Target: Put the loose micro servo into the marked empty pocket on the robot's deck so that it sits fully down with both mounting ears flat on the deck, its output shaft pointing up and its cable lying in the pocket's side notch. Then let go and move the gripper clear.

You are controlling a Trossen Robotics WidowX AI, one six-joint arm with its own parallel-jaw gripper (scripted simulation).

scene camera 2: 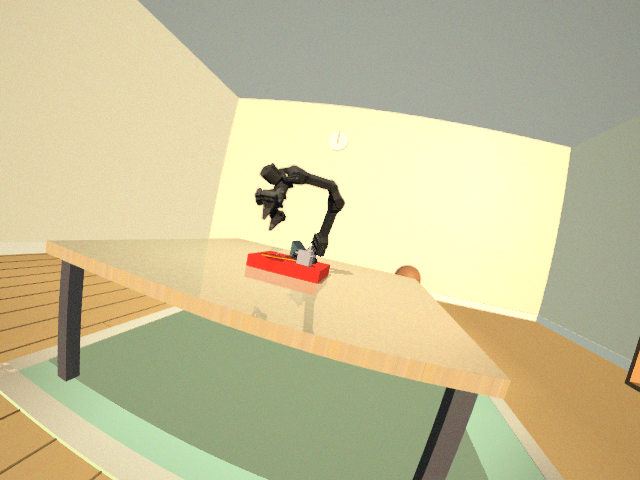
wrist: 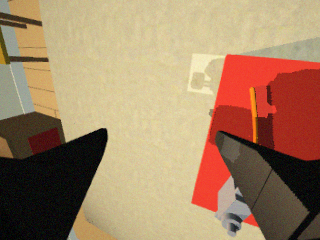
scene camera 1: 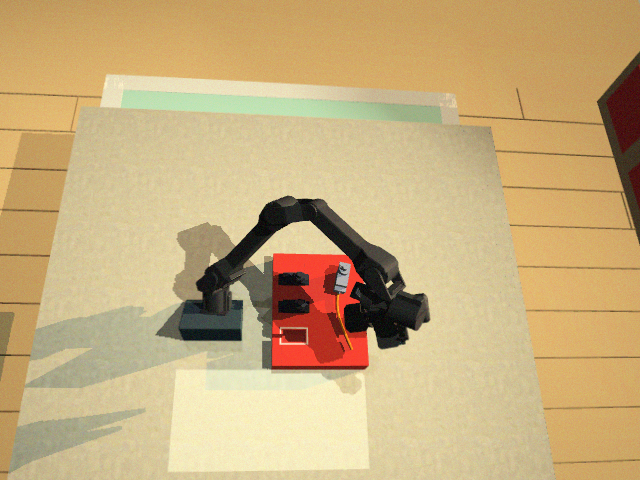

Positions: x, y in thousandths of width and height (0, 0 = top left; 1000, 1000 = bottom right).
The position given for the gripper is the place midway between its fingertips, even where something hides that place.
Scene:
The gripper shows in scene camera 2 (416, 470), in the wrist view (511, 560) and in scene camera 1 (615, 672).

